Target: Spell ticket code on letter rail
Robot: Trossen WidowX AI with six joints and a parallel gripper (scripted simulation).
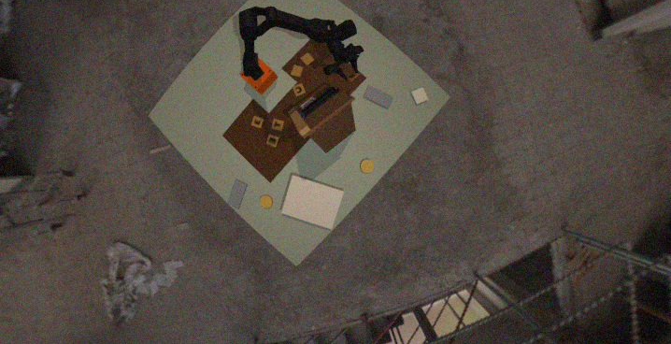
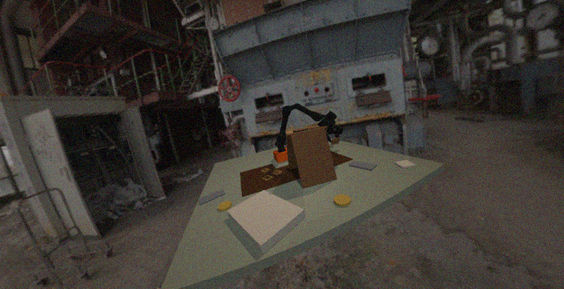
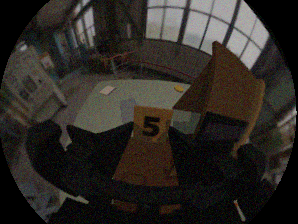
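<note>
My gripper tip is now 6 cm past the white ticket, 22 cm to the left of it and 8 cm above it. The rest, counted from my gripper tip: tan tile: 28 cm behind, 7 cm to the right, 15 cm below; then white slab: 34 cm ahead, 53 cm to the right, 14 cm below; then brown mat: 16 cm behind, 30 cm to the right, 16 cm below.
</note>
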